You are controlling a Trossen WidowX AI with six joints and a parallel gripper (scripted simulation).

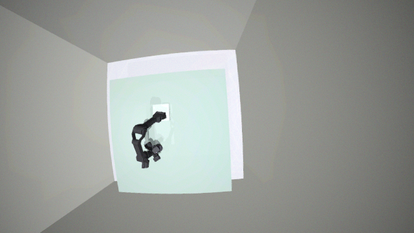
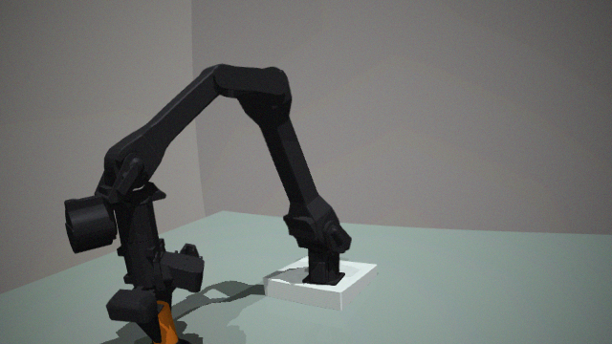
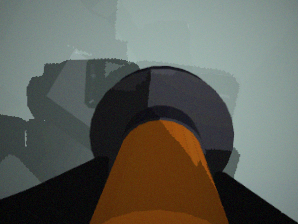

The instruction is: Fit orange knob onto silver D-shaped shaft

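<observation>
The dark round pedestal is 2 cm below my gripper tip. From my gripper tip the other things lie so: orange knob: 3 cm above.
</observation>
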